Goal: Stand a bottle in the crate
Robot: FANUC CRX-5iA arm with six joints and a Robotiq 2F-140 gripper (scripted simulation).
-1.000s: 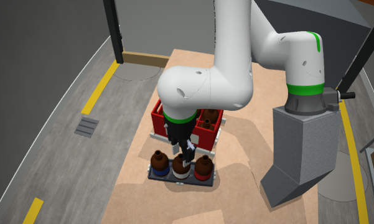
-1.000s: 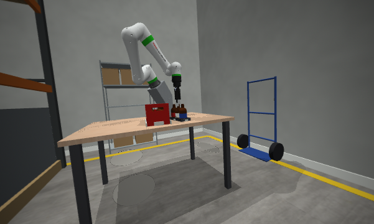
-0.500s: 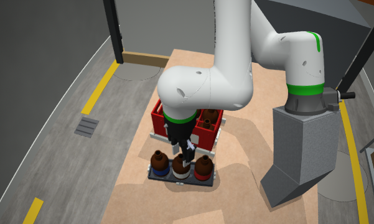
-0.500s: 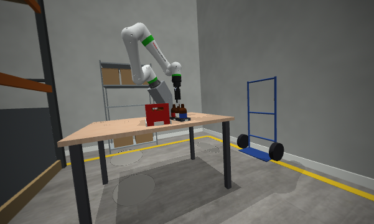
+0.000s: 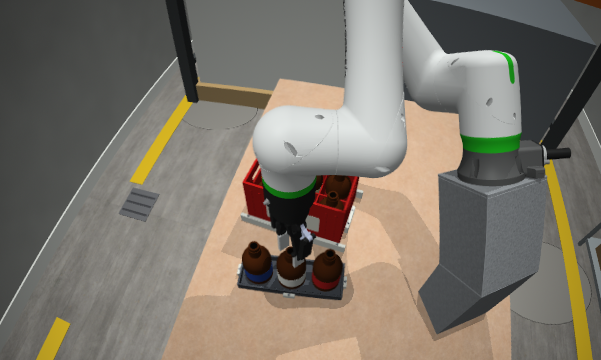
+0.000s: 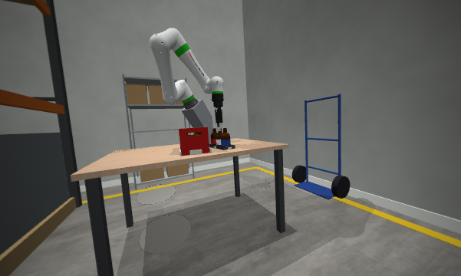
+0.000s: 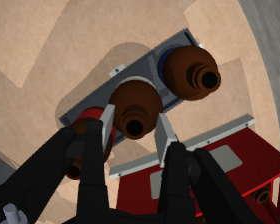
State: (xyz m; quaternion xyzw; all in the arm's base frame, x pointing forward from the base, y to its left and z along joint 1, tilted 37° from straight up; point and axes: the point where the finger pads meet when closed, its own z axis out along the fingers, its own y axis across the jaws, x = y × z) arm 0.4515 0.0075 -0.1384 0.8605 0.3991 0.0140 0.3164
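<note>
My hand is 90 mm above the white-banded bottle. The rest, counted from my hand: red-labelled bottle: 90 mm behind, 90 mm below; tray: 160 mm below; crate: 230 mm to the right, 90 mm below.
</note>
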